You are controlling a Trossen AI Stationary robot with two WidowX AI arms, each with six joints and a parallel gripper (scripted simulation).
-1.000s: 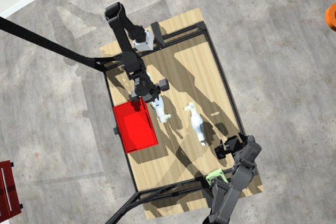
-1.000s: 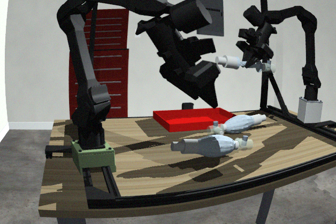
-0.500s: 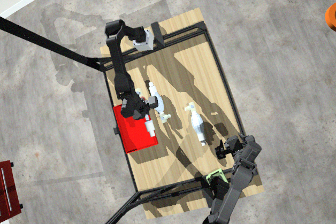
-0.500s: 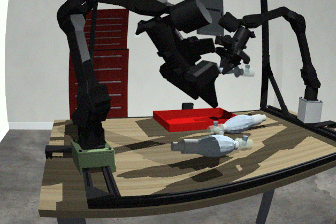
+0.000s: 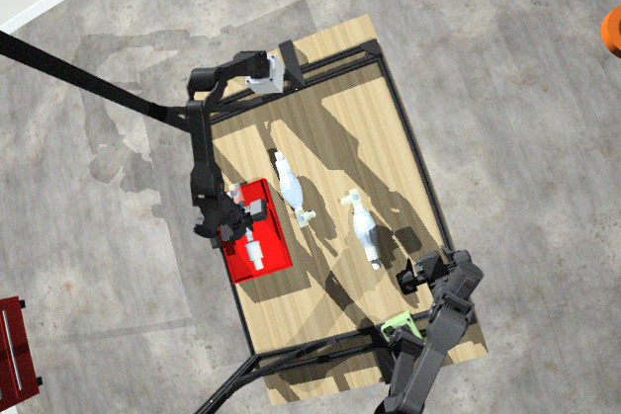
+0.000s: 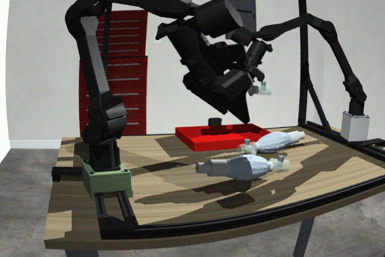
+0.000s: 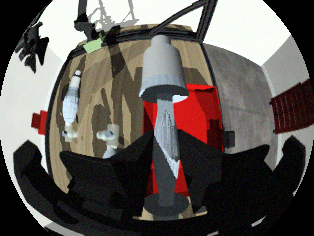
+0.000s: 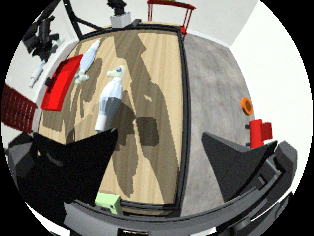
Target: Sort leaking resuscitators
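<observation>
The red tray is 60 mm behind my left hand, 10 mm to the left of it and 200 mm below it.
</observation>
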